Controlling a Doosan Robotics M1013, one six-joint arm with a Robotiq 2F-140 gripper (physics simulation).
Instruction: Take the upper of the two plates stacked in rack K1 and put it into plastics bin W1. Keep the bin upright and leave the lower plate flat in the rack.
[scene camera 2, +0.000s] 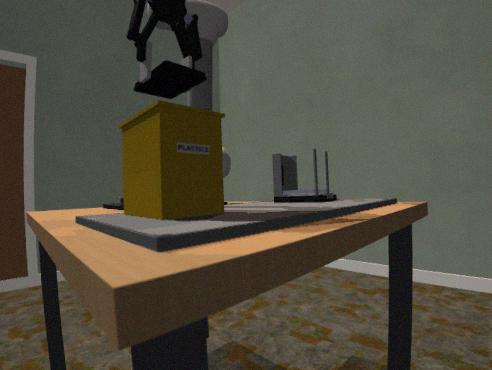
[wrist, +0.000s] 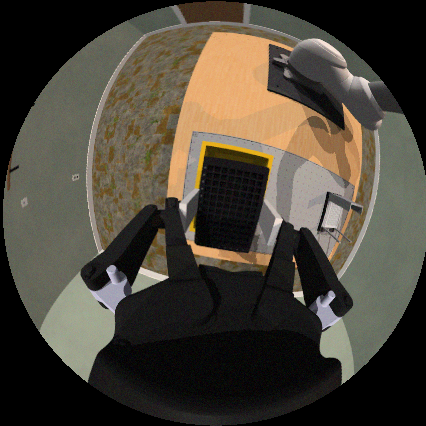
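Note:
My gripper (scene camera 2: 167, 85), also (wrist: 229, 203). Yellow plastics bin W1 (scene camera 2: 172, 161), also (wrist: 213, 149). Black plate (scene camera 2: 169, 79), also (wrist: 231, 192).

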